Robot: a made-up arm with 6 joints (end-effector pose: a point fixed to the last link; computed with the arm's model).
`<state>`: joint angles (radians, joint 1 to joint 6).
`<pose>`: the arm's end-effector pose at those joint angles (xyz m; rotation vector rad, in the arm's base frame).
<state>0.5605 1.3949 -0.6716 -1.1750 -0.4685 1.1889</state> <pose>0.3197 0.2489 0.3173 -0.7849 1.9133 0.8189</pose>
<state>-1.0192 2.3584 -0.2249 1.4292 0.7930 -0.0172</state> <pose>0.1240 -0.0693 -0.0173 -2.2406 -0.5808 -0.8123</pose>
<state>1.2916 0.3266 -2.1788 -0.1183 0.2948 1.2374</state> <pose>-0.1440 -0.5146 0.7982 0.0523 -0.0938 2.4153</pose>
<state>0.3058 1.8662 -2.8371 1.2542 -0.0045 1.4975</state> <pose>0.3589 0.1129 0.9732 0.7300 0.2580 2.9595</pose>
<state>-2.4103 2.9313 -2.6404 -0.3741 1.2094 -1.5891</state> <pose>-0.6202 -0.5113 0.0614 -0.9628 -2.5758 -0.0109</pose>
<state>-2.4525 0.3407 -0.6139 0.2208 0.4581 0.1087</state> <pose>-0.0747 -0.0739 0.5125 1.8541 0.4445 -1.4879</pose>
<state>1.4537 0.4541 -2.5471 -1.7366 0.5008 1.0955</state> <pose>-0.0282 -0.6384 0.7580 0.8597 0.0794 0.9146</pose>
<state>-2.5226 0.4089 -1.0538 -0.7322 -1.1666 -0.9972</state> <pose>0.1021 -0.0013 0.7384 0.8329 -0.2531 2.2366</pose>
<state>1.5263 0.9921 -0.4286 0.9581 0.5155 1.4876</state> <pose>-0.0280 0.2627 0.3105 -0.7981 -2.2563 -0.7219</pose>
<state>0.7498 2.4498 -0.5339 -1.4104 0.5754 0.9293</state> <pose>0.2102 0.1236 -0.0914 1.6712 -2.1823 0.8655</pose>
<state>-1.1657 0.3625 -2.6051 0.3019 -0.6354 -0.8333</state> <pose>-0.3066 0.6710 0.6388 -0.2719 -1.4870 -1.3248</pose>
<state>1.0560 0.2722 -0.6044 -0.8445 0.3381 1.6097</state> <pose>0.0598 0.0562 0.5355 0.0313 1.5295 1.3477</pose>
